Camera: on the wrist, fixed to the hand. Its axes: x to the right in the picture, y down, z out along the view.
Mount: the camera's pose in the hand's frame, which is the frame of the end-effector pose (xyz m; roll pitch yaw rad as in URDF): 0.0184 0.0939 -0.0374 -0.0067 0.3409 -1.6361
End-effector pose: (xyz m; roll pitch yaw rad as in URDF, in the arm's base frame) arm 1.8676 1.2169 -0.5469 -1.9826 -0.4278 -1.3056
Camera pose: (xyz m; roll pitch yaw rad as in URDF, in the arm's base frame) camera 1.8104 1.1535 -0.6039 1.7210 -1.0767 1.6878
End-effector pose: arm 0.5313 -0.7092 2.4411 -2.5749 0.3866 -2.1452
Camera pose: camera 0.4425 -0.6636 2.4167 -2.5996 -0.8512 -0.9467
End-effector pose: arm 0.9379 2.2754 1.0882 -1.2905 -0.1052 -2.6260
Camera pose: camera 0.9079 2.2698 0.9901 0.2758 -0.9278 1.8398
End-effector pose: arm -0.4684 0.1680 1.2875 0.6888 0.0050 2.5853
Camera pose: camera -0.5350 0.0960 1.3182 -0.0966 1.0266 0.8871
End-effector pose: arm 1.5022 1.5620 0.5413 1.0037 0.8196 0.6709
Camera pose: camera 1.4949 1.6609 0.5682 -1.3601 0.6675 -2.1825
